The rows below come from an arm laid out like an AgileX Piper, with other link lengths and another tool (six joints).
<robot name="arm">
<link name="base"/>
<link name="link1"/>
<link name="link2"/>
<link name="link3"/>
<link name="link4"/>
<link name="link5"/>
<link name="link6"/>
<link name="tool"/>
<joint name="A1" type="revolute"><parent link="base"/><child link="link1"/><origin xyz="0.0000 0.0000 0.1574"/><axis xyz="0 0 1"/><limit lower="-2.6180" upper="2.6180"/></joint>
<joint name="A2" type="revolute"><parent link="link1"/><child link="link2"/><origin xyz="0.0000 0.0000 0.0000" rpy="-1.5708 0.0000 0.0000"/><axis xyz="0 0 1"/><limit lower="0.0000" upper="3.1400"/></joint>
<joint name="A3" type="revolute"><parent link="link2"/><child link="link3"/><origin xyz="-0.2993 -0.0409 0.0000"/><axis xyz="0 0 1"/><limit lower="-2.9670" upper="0.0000"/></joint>
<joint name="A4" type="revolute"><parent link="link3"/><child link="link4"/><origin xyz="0.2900 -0.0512 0.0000" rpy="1.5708 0.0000 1.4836"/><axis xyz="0 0 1"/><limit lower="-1.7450" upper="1.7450"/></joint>
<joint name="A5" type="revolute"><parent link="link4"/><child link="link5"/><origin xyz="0.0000 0.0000 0.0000" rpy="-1.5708 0.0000 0.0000"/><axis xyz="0 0 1"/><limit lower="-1.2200" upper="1.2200"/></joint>
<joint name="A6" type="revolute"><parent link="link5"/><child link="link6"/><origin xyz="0.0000 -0.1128 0.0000" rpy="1.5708 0.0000 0.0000"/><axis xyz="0 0 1"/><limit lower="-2.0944" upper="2.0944"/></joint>
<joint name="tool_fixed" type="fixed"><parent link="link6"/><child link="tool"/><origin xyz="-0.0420 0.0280 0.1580" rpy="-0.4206 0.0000 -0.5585"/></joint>
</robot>
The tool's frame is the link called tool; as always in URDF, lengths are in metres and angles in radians.
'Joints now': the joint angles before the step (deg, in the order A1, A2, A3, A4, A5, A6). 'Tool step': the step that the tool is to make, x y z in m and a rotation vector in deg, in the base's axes. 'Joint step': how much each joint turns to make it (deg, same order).
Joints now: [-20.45, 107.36, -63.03, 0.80, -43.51, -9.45]
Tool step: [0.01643, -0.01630, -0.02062, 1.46, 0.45, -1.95]
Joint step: [0.11, 4.87, -3.70, 3.09, -0.27, -1.15]
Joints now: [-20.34, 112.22, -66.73, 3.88, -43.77, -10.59]
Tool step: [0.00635, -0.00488, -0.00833, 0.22, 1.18, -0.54]
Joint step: [0.00, 1.29, -1.48, 0.88, 1.33, -0.94]
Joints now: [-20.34, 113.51, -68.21, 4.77, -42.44, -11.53]
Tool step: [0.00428, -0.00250, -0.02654, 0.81, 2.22, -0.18]
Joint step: [0.00, 2.20, 0.00, 0.28, 0.15, -0.23]
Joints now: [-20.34, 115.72, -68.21, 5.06, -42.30, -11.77]
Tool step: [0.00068, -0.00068, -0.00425, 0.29, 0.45, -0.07]
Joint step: [0.00, 0.29, -0.06, 0.13, 0.29, 0.00]
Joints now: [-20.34, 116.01, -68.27, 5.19, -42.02, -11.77]
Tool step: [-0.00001, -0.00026, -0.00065, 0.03, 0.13, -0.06]
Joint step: [0.00, 0.00, 0.00, 0.11, 0.12, -0.10]
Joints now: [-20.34, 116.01, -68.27, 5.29, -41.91, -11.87]
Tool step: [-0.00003, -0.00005, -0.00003, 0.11, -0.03, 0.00]
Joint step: [0.00, 0.00, 0.00, 0.00, 0.01, 0.11]
